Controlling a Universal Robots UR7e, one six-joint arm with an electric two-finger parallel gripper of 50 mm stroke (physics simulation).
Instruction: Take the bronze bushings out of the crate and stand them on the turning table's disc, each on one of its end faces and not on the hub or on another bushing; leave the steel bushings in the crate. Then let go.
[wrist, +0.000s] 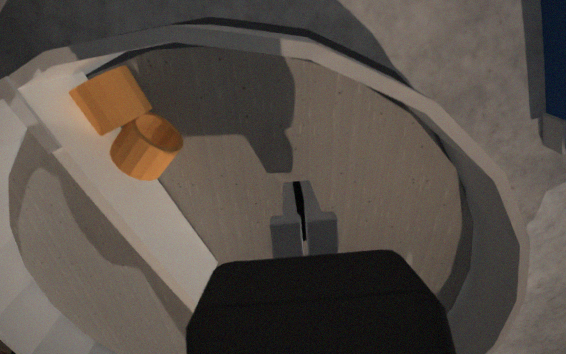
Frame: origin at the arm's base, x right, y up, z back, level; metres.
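Seen in the pictures: gripper, fingertip midpoint: (297, 199).
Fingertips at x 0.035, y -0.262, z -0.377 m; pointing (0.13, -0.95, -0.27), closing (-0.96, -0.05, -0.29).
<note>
A point is followed by its place in that frame.
My gripper (297, 199) {x 0.035, y -0.262, z -0.377 m} is shut with nothing between its fingers, above the round, rimmed surface (380, 165) {x -0.020, y -0.285, z -0.387 m}, which appears to be the turning table's disc. Two orange-bronze bushings are at the upper left of the wrist view, apart from the fingers. One bushing (111, 101) {x 0.100, y -0.256, z -0.287 m} shows its curved side and no open end; it appears to lie on its side at the pale bar. The other bushing (145, 150) {x 0.097, y -0.253, z -0.315 m} is beside it, close or touching, with its open end facing up and to the right; it looks tilted. Its underside is hidden. No steel bushing shows.
A pale raised bar (165, 225) {x 0.123, y -0.262, z -0.367 m} runs diagonally across the left of the round surface. A raised rim (495, 210) {x -0.073, y -0.254, z -0.422 m} curves around the top and right. A blue object (556, 60) {x -0.164, y -0.327, z -0.374 m} with a grey edge shows at the upper right, outside the rim.
</note>
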